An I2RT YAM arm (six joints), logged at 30 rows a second.
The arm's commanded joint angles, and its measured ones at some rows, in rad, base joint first. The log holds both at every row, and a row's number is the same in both.
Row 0, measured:
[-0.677, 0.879, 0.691, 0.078, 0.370, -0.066]
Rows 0 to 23, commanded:
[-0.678, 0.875, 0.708, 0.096, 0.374, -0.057]
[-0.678, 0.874, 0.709, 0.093, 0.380, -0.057]
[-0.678, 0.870, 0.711, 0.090, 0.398, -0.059]
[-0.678, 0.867, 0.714, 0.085, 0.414, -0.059]
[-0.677, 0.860, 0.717, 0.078, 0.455, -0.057]
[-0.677, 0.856, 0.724, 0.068, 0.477, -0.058]
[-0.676, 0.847, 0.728, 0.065, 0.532, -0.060]
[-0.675, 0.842, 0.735, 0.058, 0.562, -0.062]
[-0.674, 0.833, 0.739, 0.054, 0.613, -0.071]
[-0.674, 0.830, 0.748, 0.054, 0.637, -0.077]
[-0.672, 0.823, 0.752, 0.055, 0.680, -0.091]
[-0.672, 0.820, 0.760, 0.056, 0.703, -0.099]
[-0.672, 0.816, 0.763, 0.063, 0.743, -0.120]
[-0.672, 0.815, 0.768, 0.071, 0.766, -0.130]
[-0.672, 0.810, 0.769, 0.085, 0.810, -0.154]
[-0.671, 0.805, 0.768, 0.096, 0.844, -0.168]
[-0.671, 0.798, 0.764, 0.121, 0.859, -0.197]
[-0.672, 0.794, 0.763, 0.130, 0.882, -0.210]
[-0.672, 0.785, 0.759, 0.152, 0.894, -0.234]
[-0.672, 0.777, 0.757, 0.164, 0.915, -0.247]
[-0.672, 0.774, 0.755, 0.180, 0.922, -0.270]
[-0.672, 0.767, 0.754, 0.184, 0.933, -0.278]
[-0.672, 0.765, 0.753, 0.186, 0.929, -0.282]
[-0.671, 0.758, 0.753, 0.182, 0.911, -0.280]
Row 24, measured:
[-0.660, 0.799, 0.700, 0.051, 0.759, -0.244]
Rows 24 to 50, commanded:
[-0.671, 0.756, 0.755, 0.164, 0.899, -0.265]
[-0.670, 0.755, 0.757, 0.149, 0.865, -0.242]
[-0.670, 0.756, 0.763, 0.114, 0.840, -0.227]
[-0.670, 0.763, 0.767, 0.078, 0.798, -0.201]
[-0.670, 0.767, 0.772, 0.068, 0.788, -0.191]
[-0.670, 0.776, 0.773, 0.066, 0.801, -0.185]
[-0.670, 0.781, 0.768, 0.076, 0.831, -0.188]
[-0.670, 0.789, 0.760, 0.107, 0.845, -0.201]
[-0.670, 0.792, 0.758, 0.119, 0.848, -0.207]
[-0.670, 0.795, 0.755, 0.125, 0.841, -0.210]
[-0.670, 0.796, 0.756, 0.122, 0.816, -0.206]
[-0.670, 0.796, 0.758, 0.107, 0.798, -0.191]
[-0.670, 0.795, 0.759, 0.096, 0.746, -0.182]
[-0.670, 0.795, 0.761, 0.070, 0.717, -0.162]
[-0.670, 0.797, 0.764, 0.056, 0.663, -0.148]
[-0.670, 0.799, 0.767, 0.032, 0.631, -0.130]
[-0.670, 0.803, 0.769, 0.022, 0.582, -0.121]
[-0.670, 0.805, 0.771, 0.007, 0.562, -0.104]
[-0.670, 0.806, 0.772, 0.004, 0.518, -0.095]
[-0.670, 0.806, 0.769, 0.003, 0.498, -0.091]
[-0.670, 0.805, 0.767, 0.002, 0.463, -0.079]
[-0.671, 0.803, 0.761, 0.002, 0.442, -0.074]
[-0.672, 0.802, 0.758, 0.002, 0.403, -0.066]
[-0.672, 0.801, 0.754, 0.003, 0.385, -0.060]
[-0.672, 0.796, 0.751, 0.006, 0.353, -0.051]
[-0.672, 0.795, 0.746, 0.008, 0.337, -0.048]
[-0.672, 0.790, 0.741, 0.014, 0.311, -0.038]
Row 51, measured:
[-0.669, 0.807, 0.719, -0.012, 0.454, -0.091]
